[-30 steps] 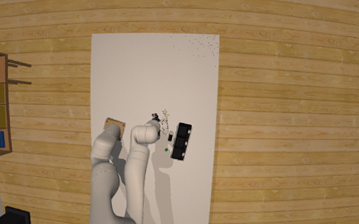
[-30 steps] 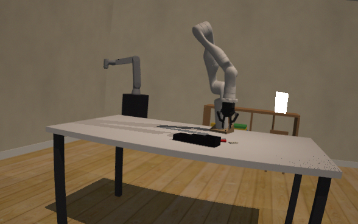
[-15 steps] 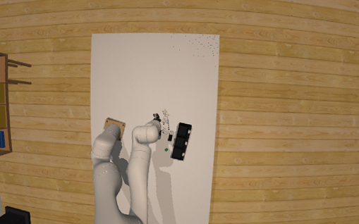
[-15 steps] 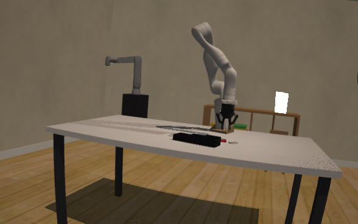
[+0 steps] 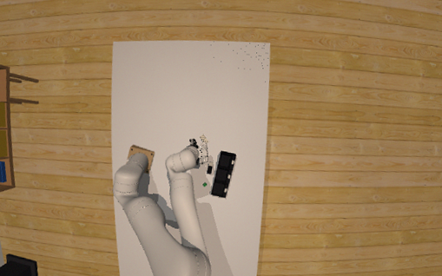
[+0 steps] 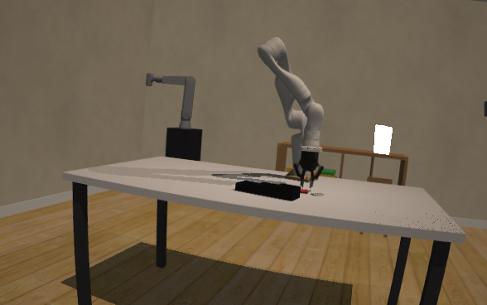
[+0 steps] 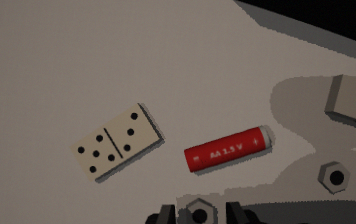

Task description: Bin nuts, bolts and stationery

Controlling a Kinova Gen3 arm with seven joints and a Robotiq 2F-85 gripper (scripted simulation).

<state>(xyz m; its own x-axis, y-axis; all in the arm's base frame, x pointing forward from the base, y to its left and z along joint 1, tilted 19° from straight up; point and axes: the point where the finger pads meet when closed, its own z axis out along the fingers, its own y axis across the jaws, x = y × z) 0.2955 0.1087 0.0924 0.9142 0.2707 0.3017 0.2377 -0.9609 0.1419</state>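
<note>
My gripper is now 4 cm short of the red battery, 1 cm to the left of it and 3 cm above it. Round my hand: black double bin 16 cm ahead, 12 cm to the right, 2 cm below; then domino 3 cm ahead, 6 cm to the left, 3 cm below; then black eraser 8 cm ahead, 9 cm to the right, 3 cm below.
</note>
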